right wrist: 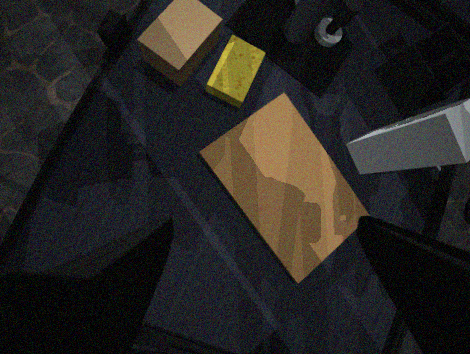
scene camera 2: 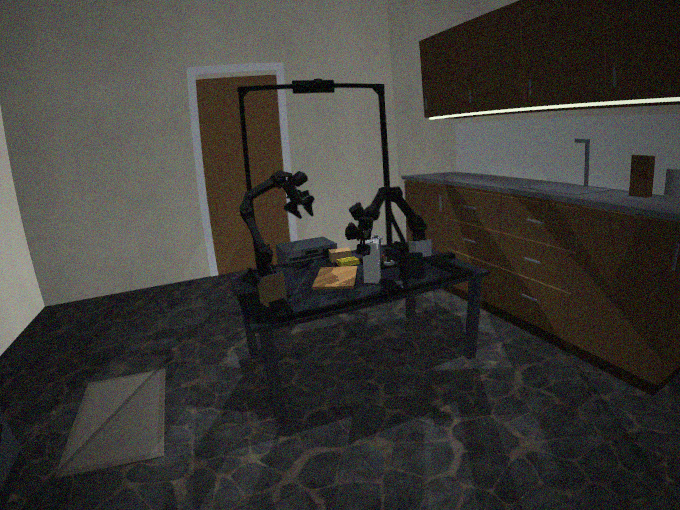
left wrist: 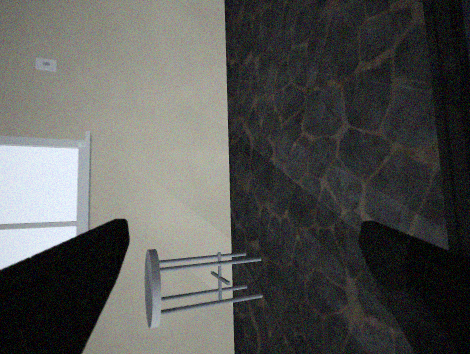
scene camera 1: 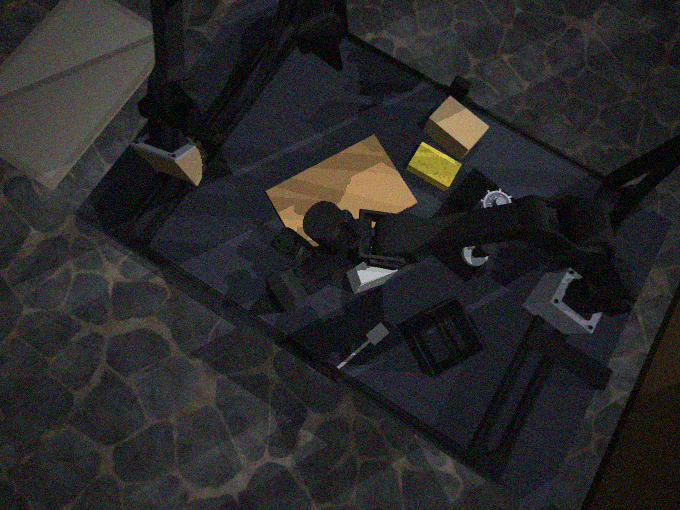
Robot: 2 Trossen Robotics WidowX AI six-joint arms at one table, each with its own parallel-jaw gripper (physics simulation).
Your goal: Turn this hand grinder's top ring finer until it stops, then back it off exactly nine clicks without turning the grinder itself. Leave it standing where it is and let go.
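Frame: origin at the left arm's base, x left, y back, z up, level; centimetres.
Where they show: left gripper, fingertip midpoint: (scene camera 2: 364, 247) (left wrist: 245, 230) (scene camera 1: 261, 306); right gripper, fingertip midpoint: (right wrist: 265, 225) (scene camera 2: 306, 217) (scene camera 1: 342, 50); left arm's base, origin of the base link: (scene camera 2: 419, 240) (scene camera 1: 580, 299); right arm's base, origin of the base link: (scene camera 2: 269, 278) (scene camera 1: 167, 142).
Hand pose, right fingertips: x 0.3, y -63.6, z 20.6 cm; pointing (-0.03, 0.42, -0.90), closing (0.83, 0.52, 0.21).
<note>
Things, the pixels of their top centre, and the offset from my right fingertips.
- hand grinder's pale notched top ring, middle of its top: (scene camera 1: 497, 204) (scene camera 2: 376, 237) dx -3.7, dy +38.2, dz -16.4 cm
- wooden board, middle of its top: (right wrist: 291, 186) (scene camera 1: 341, 196) (scene camera 2: 336, 275) dx +11.3, dy +10.3, dz -29.6 cm
- yellow sponge, middle of its top: (right wrist: 237, 67) (scene camera 1: 435, 164) (scene camera 2: 347, 259) dx -8.9, dy +22.6, dz -28.1 cm
- tan box, middle of its top: (right wrist: 181, 28) (scene camera 1: 459, 122) (scene camera 2: 339, 250) dx -19.5, dy +20.8, dz -25.1 cm
- pale block, middle of its top: (scene camera 1: 372, 258) (scene camera 2: 370, 241) dx +22.4, dy +25.9, dz -11.1 cm
- dark divided bin, middle of its top: (scene camera 1: 446, 336) (right wrist: 447, 59) (scene camera 2: 410, 255) dx +23.2, dy +46.7, dz -21.1 cm
The hand grinder's pale notched top ring (scene camera 1: 496, 198) (scene camera 2: 376, 239) shows past my left arm in scene camera 1 and above the pale upright block in scene camera 2. The grinder's body is mostly hidden by the arm and block, and I cannot tell its shape in the dim right wrist view. My left gripper (scene camera 1: 269, 274) (scene camera 2: 359, 245) (left wrist: 245, 230) is open and empty, well away from the ring, pointing out over the table edge towards a wall and floor. My right gripper (scene camera 1: 320, 53) (scene camera 2: 305, 214) (right wrist: 265, 225) is open and empty, high above the table, far from the grinder.
A wooden board (scene camera 1: 357, 175) (right wrist: 280, 185), yellow sponge (scene camera 1: 433, 165) (right wrist: 237, 72) and tan box (scene camera 1: 456, 125) (right wrist: 182, 37) lie near the grinder. A pale block (scene camera 1: 373, 276) (scene camera 2: 372, 263) (right wrist: 410, 145) stands by my left arm. A dark divided bin (scene camera 1: 442, 337) is lower right.
</note>
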